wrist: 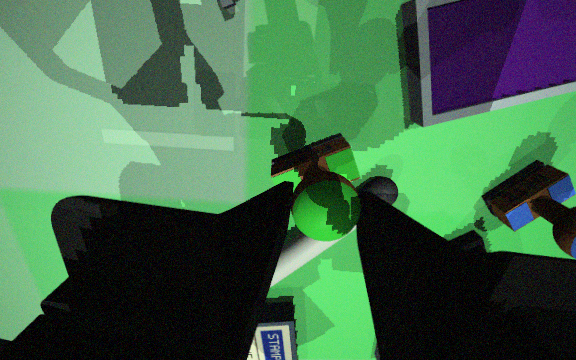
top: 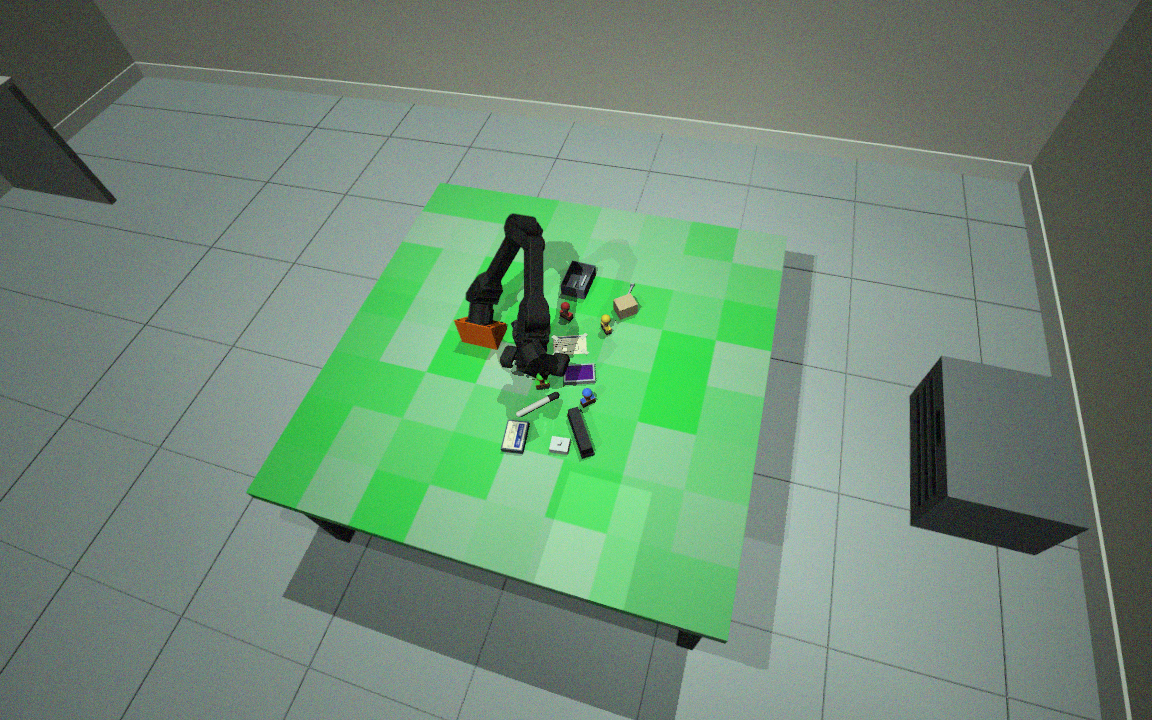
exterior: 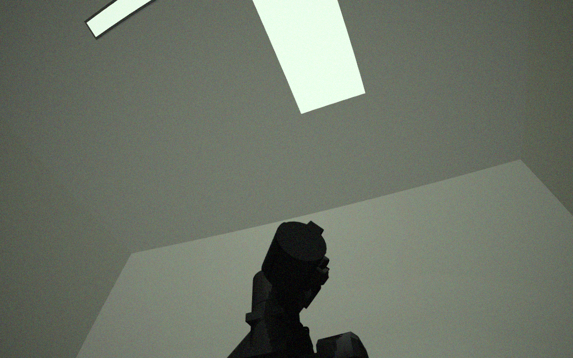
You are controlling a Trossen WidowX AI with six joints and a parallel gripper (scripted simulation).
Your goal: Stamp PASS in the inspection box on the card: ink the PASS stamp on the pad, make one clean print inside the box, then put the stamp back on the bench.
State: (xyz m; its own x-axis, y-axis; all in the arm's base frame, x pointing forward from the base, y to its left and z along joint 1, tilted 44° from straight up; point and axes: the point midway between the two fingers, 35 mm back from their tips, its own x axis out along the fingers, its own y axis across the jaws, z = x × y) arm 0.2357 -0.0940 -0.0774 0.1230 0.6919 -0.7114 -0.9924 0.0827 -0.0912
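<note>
Right now my gripper tip is 2 cm above the green-knobbed stamp. The rest, counted from my gripper tip: white marker (2 cm ahead, 5 cm to the right, 5 cm below); then purple ink pad (9 cm ahead, 7 cm to the left, 5 cm below); then blue-knobbed stamp (14 cm ahead, 1 cm to the right, 4 cm below).
</note>
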